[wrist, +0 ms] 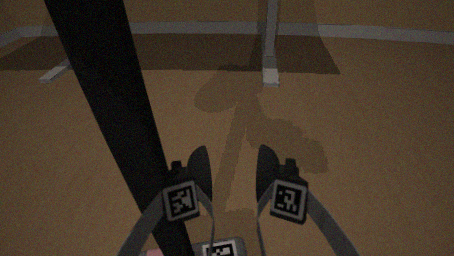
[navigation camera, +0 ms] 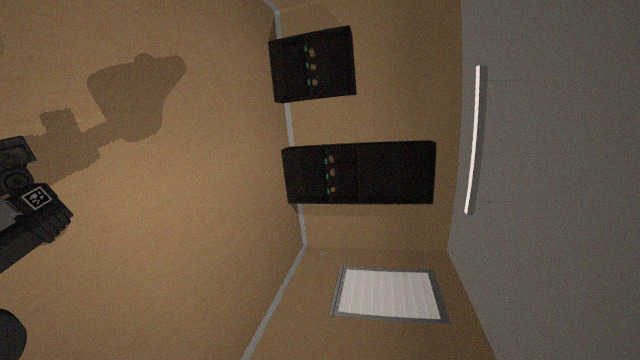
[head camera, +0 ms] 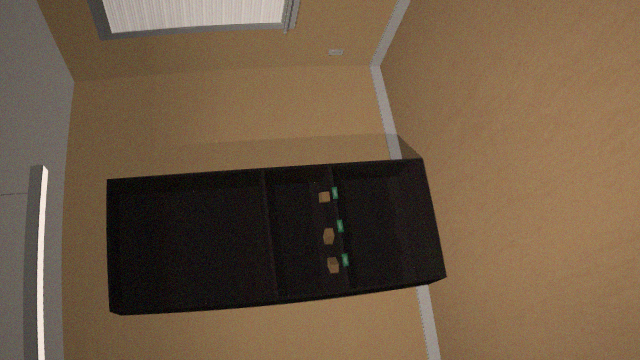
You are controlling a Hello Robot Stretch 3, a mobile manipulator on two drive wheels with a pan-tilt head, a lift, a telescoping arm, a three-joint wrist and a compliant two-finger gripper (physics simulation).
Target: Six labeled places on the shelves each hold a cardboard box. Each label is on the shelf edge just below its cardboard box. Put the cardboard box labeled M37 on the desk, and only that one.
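Note:
A tall black shelf unit [head camera: 190, 306] [navigation camera: 395, 144] stands against the wall, turned sideways in the head view. Three small cardboard boxes [head camera: 328, 236] [navigation camera: 332, 172] stand in a row on one of its boards, with green labels [head camera: 340, 226] on the edge below them. A lower black shelf unit [navigation camera: 353, 60] in the navigation view holds three more boxes [navigation camera: 313, 67] with green labels [navigation camera: 308, 65]. The label text is too small to read. My gripper [wrist: 233, 164] is open, with floor showing between its fingertips. Of the desk, a leg [wrist: 270, 55] shows in the wrist view.
A black mast [wrist: 115, 100] crosses the left of the wrist view. The window [head camera: 195, 15] [navigation camera: 389, 295] is on the wall adjoining the shelf wall. A light bar [head camera: 42, 260] [navigation camera: 472, 140] is on the ceiling. Robot parts [navigation camera: 35, 215] show at the left of the navigation view.

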